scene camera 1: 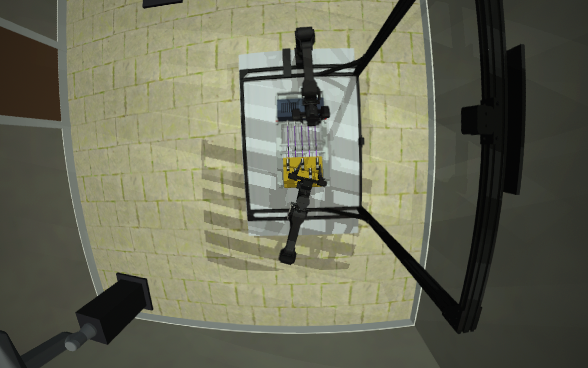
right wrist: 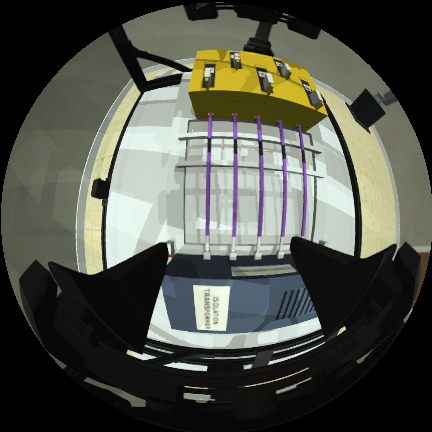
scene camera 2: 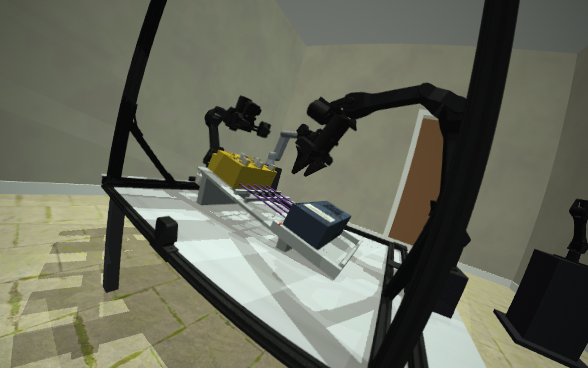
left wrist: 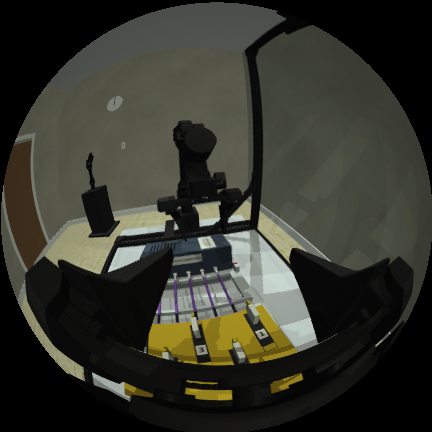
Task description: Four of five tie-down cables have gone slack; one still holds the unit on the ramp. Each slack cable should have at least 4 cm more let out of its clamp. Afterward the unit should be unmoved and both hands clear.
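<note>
The unit, a dark blue box labelled "ISOLATION TRANSFORMER" (scene camera 1: 285, 110) (scene camera 2: 310, 225) (left wrist: 220, 255) (right wrist: 250, 305), sits on the lower part of the grey ramp (scene camera 2: 310, 256). Several purple cables (scene camera 2: 265, 193) (left wrist: 192, 295) (right wrist: 235, 195) run side by side from it to the yellow clamp block (scene camera 2: 225, 169) (left wrist: 225, 330) (right wrist: 225, 106) higher up. Pale clamp levers stand on the block; which cable is taut I cannot tell. My left gripper (scene camera 1: 308, 178) (scene camera 2: 255, 118) (left wrist: 233, 254) is open and empty above the block. My right gripper (scene camera 1: 311, 119) (scene camera 2: 301, 173) (right wrist: 231, 246) is open and empty above the unit.
Two grey crossbars (right wrist: 250, 167) pass across the cables below the block. A black frame (scene camera 1: 244, 140) surrounds the table (scene camera 2: 210, 250). A small black box (scene camera 2: 166, 231) (right wrist: 100, 189) sits on its edge. A red mark (scene camera 2: 280, 224) shows beside the unit.
</note>
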